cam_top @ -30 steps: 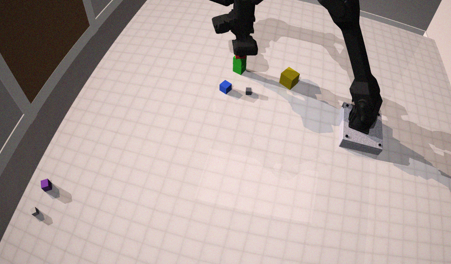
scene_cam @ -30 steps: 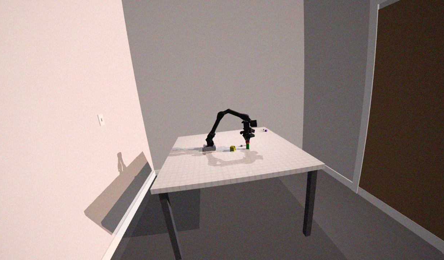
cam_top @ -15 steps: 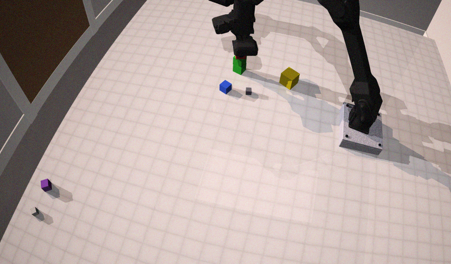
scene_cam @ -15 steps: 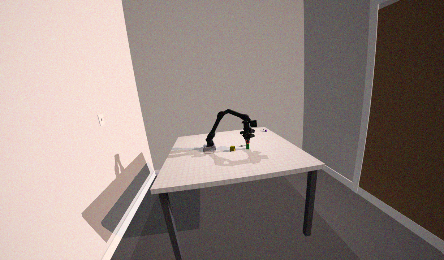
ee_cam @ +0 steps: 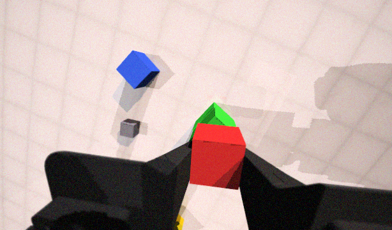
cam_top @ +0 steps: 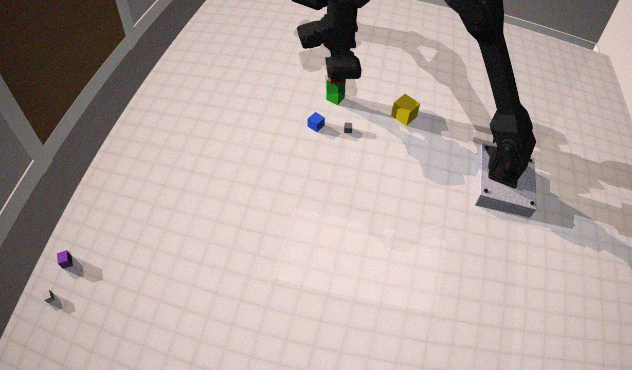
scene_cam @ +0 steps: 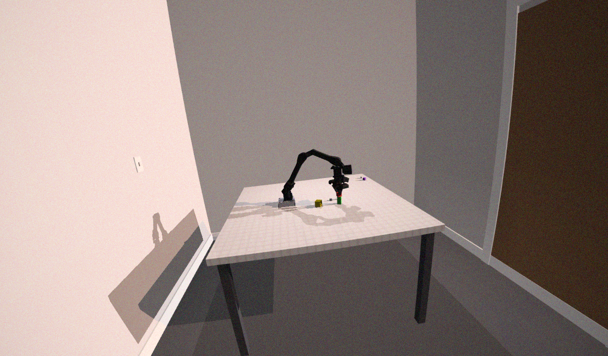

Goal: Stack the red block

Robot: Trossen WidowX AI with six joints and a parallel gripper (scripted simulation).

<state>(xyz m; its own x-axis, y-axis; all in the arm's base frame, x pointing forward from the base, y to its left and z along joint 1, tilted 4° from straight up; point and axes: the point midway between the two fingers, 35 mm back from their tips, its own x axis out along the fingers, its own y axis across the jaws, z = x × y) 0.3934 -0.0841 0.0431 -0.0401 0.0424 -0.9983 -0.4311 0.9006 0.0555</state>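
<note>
The red block lies 10 mm above my gripper tip. Also, from my gripper tip: blue block (90 mm to the left, 60 mm below, 10 mm ahead); yellow block (160 mm behind, 50 mm below, 10 mm to the right); small dark cube (80 mm to the left, 60 mm below, 60 mm behind).
</note>
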